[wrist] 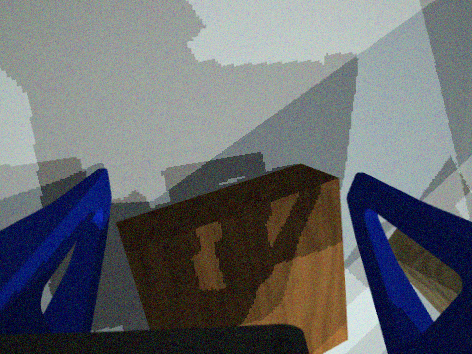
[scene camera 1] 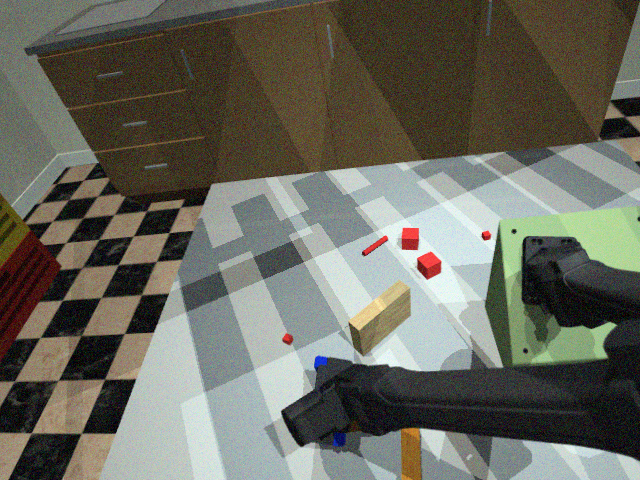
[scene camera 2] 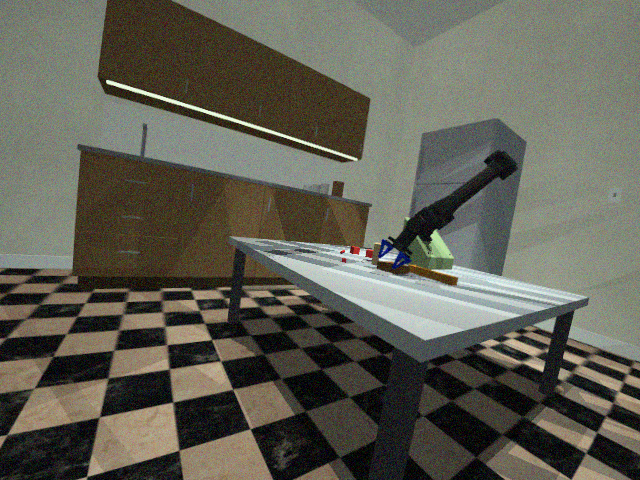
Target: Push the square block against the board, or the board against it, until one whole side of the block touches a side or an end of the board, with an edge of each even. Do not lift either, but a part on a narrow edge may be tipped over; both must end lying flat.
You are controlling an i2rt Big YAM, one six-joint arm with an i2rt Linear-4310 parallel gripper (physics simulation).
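Frame: origin at the arm's base, x right, y down, z ahead, level; metres.
Where they show: gripper, fingertip midpoint: (wrist: 236,183) (scene camera 2: 385,263); arm's base, link origin: (scene camera 1: 547,270) (scene camera 2: 421,232).
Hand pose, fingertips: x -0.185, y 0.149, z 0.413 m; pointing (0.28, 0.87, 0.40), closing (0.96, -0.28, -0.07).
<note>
Each offset is from my fingertips to the top centre of the thing.
The square block {dy +0.003, dx +0.013, dz -0.061 m} (scene camera 2: 383,266) (wrist: 300,270) is dark brown wood and lies flat; in scene camera 1 the arm hides nearly all of it. The light wooden board {dy -0.064, dx +0.182, dz -0.112 m} (scene camera 1: 379,317) (scene camera 2: 376,253) stands on a narrow edge, apart from the block; part of it shows through the right finger's opening in the wrist view (wrist: 425,275). My gripper (scene camera 1: 329,400) (scene camera 2: 389,261) (wrist: 236,183) is open, pointing down low over the block. In the wrist view its blue fingers stand on either side of the block, with a gap at each side. Nothing is held.
An orange-brown bar {dy +0.002, dx -0.101, dz -0.163 m} (scene camera 1: 411,454) (scene camera 2: 436,275) lies close to the block. Two red cubes {dy -0.007, dx +0.446, dz -0.182 m} (scene camera 1: 410,238) {dy -0.007, dx +0.353, dz -0.222 m} (scene camera 1: 429,265) and a red rod {dy +0.019, dx +0.440, dz -0.092 m} (scene camera 1: 375,245) lie beyond the board. A small red piece {dy +0.017, dx +0.156, dz +0.095 m} (scene camera 1: 287,338) lies left of it. A green sloped box (scene camera 1: 568,222) (scene camera 2: 439,256) stands right.
</note>
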